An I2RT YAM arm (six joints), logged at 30 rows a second.
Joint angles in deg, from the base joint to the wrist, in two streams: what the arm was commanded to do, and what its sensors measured. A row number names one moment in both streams.
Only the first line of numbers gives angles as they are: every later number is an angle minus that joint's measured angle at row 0.
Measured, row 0: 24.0, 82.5, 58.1, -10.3, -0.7, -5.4
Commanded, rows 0 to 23: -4.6, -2.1, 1.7, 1.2, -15.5, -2.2; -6.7, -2.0, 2.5, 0.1, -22.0, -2.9; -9.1, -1.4, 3.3, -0.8, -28.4, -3.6; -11.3, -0.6, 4.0, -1.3, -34.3, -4.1; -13.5, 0.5, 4.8, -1.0, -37.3, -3.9; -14.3, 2.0, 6.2, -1.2, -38.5, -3.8; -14.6, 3.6, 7.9, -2.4, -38.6, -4.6; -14.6, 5.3, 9.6, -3.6, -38.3, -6.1; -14.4, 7.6, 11.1, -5.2, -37.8, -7.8; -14.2, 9.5, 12.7, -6.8, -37.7, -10.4; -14.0, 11.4, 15.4, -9.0, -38.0, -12.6; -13.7, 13.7, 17.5, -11.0, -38.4, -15.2; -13.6, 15.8, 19.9, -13.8, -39.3, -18.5; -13.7, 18.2, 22.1, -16.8, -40.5, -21.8; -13.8, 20.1, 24.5, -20.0, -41.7, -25.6; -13.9, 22.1, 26.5, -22.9, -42.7, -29.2; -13.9, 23.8, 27.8, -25.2, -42.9, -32.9; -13.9, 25.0, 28.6, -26.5, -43.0, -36.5; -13.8, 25.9, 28.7, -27.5, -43.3, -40.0; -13.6, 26.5, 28.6, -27.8, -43.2, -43.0; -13.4, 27.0, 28.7, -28.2, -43.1, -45.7; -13.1, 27.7, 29.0, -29.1, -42.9, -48.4; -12.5, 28.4, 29.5, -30.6, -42.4, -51.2; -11.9, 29.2, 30.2, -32.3, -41.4, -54.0
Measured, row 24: -13.6, 27.3, 26.5, -24.2, -40.7, -37.3
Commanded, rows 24 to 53: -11.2, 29.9, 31.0, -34.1, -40.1, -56.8; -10.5, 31.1, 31.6, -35.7, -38.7, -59.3; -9.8, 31.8, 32.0, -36.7, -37.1, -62.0; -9.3, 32.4, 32.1, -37.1, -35.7, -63.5; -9.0, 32.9, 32.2, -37.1, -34.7, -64.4; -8.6, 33.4, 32.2, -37.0, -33.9, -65.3; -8.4, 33.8, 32.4, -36.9, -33.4, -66.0; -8.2, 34.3, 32.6, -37.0, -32.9, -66.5; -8.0, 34.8, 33.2, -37.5, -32.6, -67.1; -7.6, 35.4, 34.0, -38.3, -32.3, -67.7; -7.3, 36.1, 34.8, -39.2, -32.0, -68.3; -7.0, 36.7, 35.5, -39.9, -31.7, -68.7; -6.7, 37.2, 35.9, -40.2, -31.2, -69.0; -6.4, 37.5, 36.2, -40.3, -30.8, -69.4; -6.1, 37.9, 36.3, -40.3, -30.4, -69.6; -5.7, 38.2, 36.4, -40.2, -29.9, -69.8; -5.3, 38.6, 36.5, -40.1, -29.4, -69.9; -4.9, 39.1, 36.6, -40.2, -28.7, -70.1; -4.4, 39.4, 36.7, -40.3, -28.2, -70.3; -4.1, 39.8, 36.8, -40.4, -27.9, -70.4; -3.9, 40.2, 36.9, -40.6, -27.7, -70.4; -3.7, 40.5, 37.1, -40.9, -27.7, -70.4; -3.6, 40.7, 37.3, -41.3, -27.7, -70.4; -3.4, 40.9, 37.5, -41.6, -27.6, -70.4; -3.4, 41.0, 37.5, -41.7, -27.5, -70.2; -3.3, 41.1, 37.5, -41.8, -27.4, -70.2; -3.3, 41.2, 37.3, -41.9, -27.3, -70.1; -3.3, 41.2, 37.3, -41.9, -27.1, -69.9; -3.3, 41.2, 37.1, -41.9, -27.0, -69.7; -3.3, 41.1, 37.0, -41.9, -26.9, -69.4
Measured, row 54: -3.1, 40.8, 35.2, -40.7, -27.6, -68.8
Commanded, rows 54 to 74: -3.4, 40.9, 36.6, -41.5, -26.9, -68.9; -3.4, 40.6, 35.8, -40.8, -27.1, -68.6; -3.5, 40.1, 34.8, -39.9, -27.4, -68.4; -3.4, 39.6, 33.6, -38.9, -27.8, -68.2; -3.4, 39.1, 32.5, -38.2, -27.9, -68.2; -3.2, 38.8, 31.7, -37.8, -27.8, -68.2; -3.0, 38.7, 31.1, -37.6, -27.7, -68.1; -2.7, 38.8, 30.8, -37.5, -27.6, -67.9; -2.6, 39.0, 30.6, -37.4, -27.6, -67.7; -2.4, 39.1, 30.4, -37.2, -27.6, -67.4; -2.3, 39.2, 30.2, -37.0, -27.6, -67.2; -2.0, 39.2, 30.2, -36.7, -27.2, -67.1; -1.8, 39.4, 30.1, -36.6, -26.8, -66.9; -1.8, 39.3, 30.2, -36.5, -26.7, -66.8; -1.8, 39.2, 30.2, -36.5, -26.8, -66.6; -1.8, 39.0, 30.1, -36.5, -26.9, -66.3; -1.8, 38.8, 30.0, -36.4, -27.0, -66.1; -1.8, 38.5, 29.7, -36.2, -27.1, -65.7; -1.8, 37.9, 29.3, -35.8, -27.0, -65.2; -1.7, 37.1, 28.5, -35.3, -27.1, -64.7; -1.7, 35.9, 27.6, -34.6, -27.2, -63.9
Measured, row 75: -2.3, 39.0, 30.7, -36.9, -27.9, -65.8
